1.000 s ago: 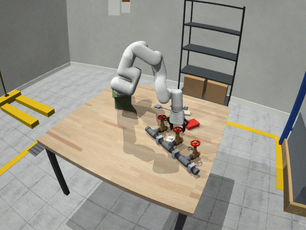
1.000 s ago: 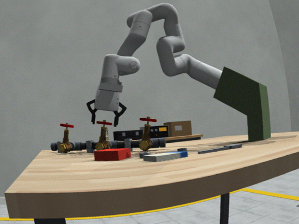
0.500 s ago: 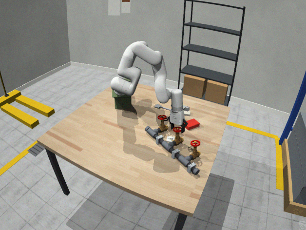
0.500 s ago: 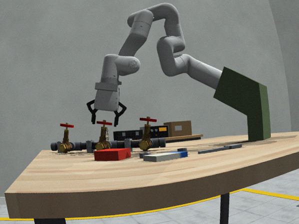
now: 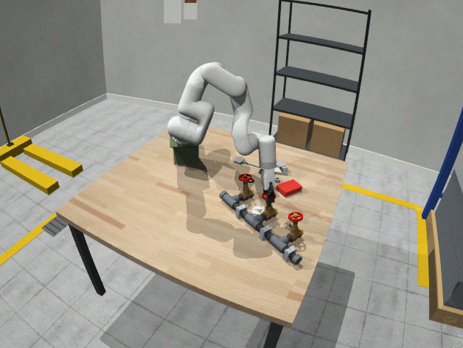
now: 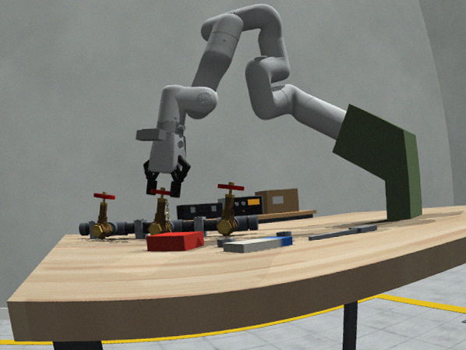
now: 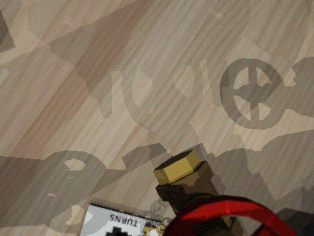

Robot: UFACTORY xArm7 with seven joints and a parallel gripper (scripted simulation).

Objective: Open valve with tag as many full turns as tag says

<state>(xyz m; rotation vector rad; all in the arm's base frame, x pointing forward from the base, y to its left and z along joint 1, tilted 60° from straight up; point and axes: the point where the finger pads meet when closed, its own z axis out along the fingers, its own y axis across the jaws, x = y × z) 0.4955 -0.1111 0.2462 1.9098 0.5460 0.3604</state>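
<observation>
My hand is 50 mm past the white tag, 40 mm to the right of it and 120 mm above it. Round my hand: red block 110 mm ahead, 240 mm to the left, 110 mm below; grey wrench 160 mm behind, 470 mm to the left, 120 mm below; blue flat tool 40 mm ahead, 420 mm to the left, 120 mm below.
</observation>
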